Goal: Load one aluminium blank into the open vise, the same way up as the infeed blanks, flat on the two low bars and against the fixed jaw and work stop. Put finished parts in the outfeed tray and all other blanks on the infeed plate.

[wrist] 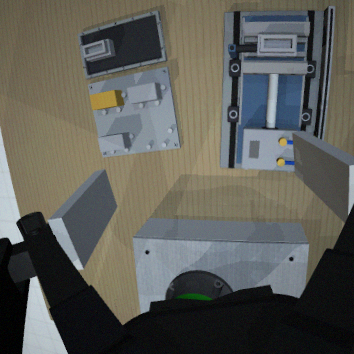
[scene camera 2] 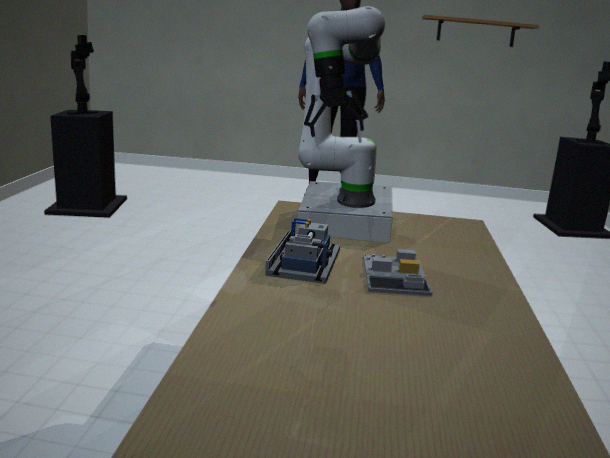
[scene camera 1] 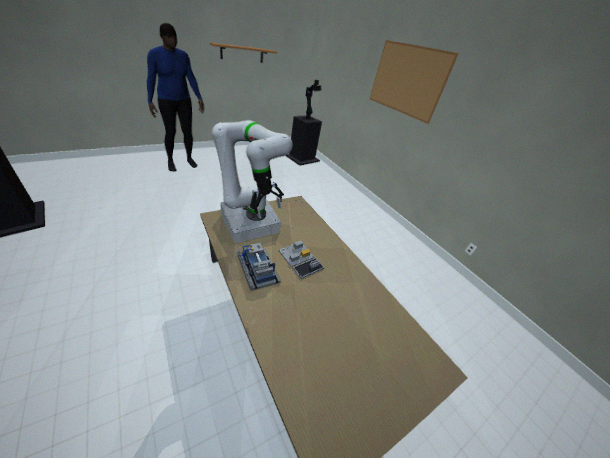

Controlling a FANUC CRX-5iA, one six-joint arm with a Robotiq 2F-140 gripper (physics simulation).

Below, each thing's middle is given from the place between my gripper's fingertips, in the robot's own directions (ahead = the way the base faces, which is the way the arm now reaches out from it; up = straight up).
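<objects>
Infeed plate (wrist: 149,124): my hand slightly short of it, a good way to the right of it, far above it. Dark outfeed tray (scene camera 2: 388,284): from my hand, a good way ahead, a good way to the left, far below. By their middles, infeed plate nearest to my hand of the things named here.
</objects>
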